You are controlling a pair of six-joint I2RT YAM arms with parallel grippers.
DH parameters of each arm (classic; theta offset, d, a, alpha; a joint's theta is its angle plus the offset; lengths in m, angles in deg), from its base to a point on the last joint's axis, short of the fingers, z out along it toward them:
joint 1: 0 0.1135 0.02 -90
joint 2: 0 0 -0.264 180
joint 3: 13.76 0 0.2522 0
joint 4: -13.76 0 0.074 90
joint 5: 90 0 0 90
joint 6: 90 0.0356 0 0
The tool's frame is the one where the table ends.
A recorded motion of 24 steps. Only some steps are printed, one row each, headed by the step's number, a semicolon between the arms.
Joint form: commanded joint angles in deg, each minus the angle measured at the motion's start. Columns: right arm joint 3, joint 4, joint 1, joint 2, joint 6, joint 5; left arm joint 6, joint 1, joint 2, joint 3, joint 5, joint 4.
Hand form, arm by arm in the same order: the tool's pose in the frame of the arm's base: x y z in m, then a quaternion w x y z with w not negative. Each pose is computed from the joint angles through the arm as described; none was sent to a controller.
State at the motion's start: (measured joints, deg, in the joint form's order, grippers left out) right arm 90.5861 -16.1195 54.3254 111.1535 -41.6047 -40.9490; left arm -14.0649 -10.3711 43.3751 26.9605 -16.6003 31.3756
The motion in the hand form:
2: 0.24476 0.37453 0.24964 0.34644 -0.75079 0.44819 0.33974; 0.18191 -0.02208 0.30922 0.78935 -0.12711 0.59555 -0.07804
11: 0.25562 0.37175 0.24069 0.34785 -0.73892 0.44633 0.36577; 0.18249 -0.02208 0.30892 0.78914 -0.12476 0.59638 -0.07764
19: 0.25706 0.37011 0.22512 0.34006 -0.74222 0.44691 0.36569; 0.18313 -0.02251 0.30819 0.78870 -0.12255 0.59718 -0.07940
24: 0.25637 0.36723 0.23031 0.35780 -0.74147 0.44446 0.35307; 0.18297 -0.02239 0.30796 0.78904 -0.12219 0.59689 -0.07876
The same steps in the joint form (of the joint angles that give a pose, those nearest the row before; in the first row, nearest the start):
2: 0.72 -5.85 -0.44 2.15 -5.10 0.60; 0.70 0.42 -0.40 -0.77 0.82 0.98
11: -0.11 -2.89 -1.99 3.37 -3.85 -3.13; 0.87 0.50 -0.22 -0.77 1.09 1.09
19: -1.96 -1.63 -2.28 4.29 -4.84 -3.47; 0.86 0.46 0.00 -0.86 1.38 1.32
24: -3.21 0.27 -2.35 2.93 -4.90 -2.06; 0.95 0.49 -0.05 -0.94 1.40 1.42

